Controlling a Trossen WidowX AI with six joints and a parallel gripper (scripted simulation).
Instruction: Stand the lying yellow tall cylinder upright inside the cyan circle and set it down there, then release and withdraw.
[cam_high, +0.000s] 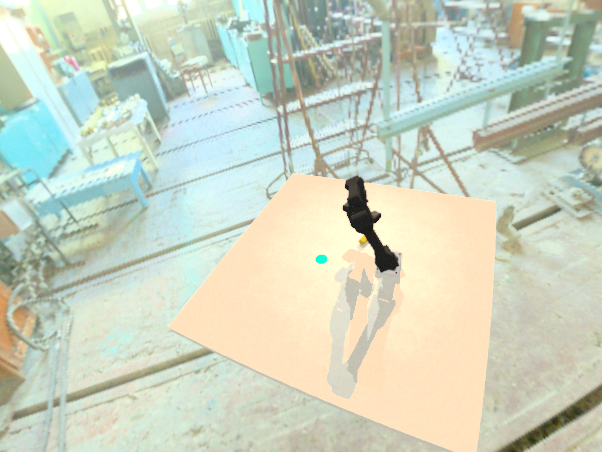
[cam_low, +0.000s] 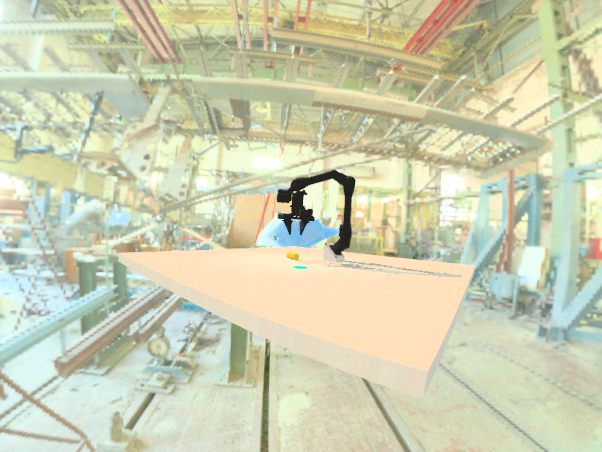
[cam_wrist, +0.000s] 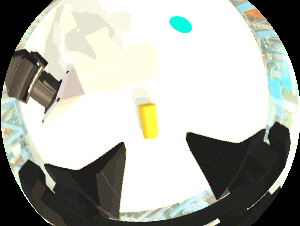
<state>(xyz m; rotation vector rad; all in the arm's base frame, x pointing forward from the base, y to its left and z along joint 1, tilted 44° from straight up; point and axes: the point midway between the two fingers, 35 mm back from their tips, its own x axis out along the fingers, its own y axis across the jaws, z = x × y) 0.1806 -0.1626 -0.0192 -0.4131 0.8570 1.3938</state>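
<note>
My gripper tip is 1 cm past the yellow tall cylinder, 2 cm to the left of it and 11 cm above it. Also, from my gripper tip: cyan circle 16 cm ahead, 17 cm to the left, 12 cm below.
</note>
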